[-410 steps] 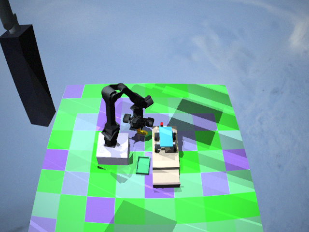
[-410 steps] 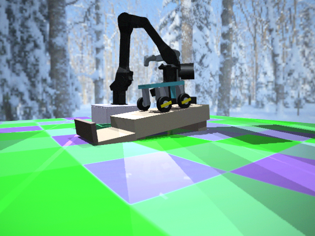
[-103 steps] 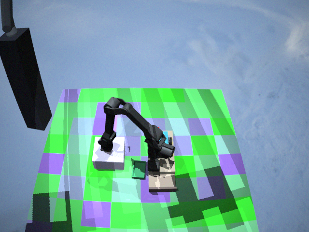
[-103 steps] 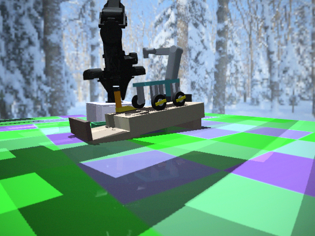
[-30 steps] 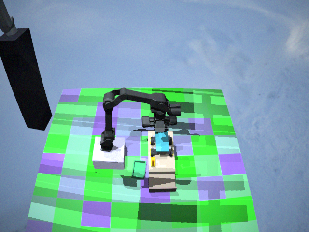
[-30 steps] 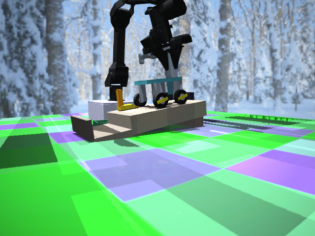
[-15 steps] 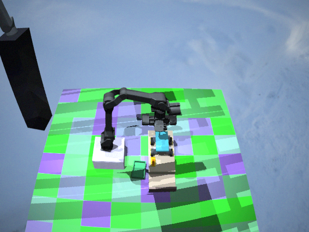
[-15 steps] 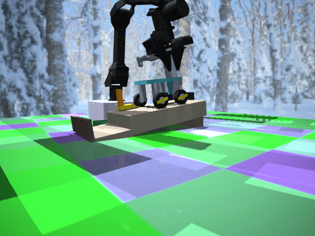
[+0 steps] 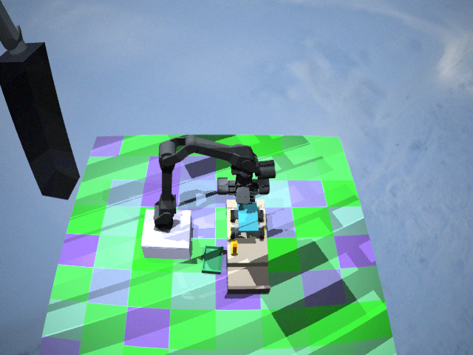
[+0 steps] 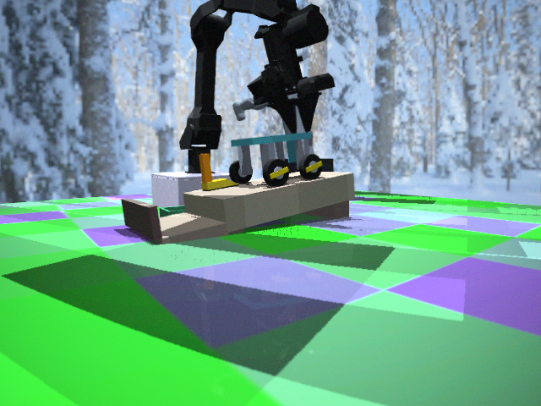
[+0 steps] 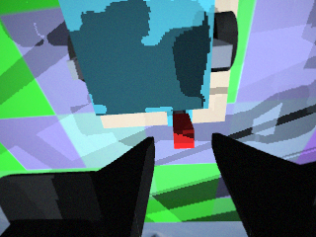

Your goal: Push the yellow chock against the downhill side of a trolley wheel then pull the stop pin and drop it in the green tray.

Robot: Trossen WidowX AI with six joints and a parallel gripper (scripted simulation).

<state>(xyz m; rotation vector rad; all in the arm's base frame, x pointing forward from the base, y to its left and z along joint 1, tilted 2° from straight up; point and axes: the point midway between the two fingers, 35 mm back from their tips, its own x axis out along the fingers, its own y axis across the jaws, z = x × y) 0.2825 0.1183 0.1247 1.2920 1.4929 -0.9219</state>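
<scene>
Now: the red-headed stop pin 40 mm below my gripper tip and 10 mm to the left of it. Round my gripper tip: yellow chock 180 mm to the right, 80 mm below; beige ramp 120 mm below, 80 mm to the right, 30 mm ahead; trolley 80 mm to the right, 60 mm below, 30 mm ahead.
</scene>
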